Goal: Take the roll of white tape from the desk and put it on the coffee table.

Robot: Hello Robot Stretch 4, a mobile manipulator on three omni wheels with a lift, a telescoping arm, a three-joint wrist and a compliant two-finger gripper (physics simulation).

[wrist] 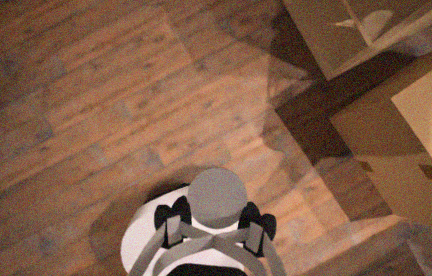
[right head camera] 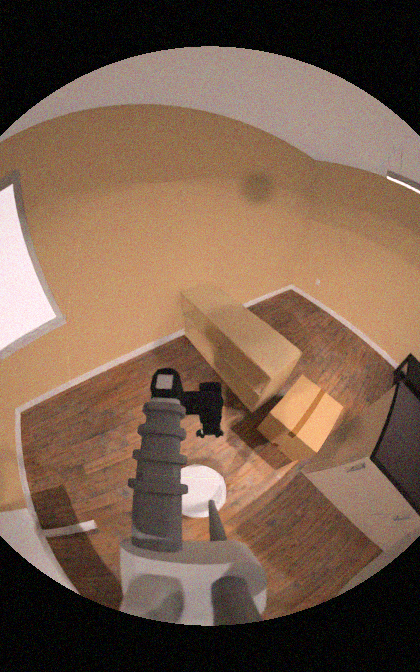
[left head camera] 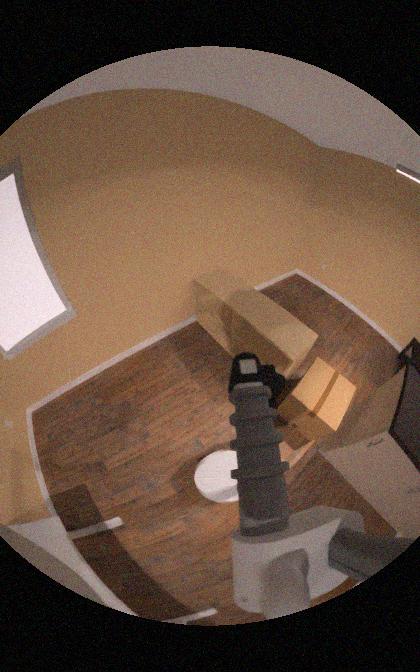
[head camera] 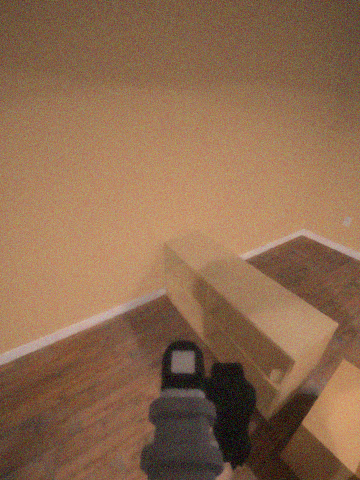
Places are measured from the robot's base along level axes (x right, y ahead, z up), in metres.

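Where they show: gripper, fingertip midpoint: (wrist: 215, 216).
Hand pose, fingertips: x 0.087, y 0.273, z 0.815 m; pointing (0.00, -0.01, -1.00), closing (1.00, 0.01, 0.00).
Observation:
Things, the pixels of their top centre, and the offset from my fingertips. "spot": a spot on its surface instead.
- white tape, middle of its top: (wrist: 216, 199) dx -0.001, dy +0.020, dz +0.027 m
- cardboard box, surface spot: (head camera: 337, 415) spot: dx +0.588, dy +0.268, dz -0.437 m
The roll of white tape (wrist: 217, 192) shows as a round grey-white disc in the wrist view, between the two fingertips. My gripper (wrist: 215, 216) (right head camera: 210, 434) is shut on it, with a dark rubber tip on either side, and holds it above the floor. In the right head view the gripper hangs from the arm's end, and the tape cannot be made out there. In the head view the fingertips are hidden behind the wrist. I cannot identify the coffee table or the desk for certain in these views.
A low wooden shelf unit (head camera: 280, 310) (left head camera: 275, 322) (right head camera: 250, 337) stands against the wall ahead. A cardboard box (head camera: 337, 415) (left head camera: 310, 387) (right head camera: 292, 405) stands at its near right. A pale cabinet (left head camera: 365, 475) (right head camera: 345, 487) is at the right. A white surface (left head camera: 42, 540) partly shows at lower left.

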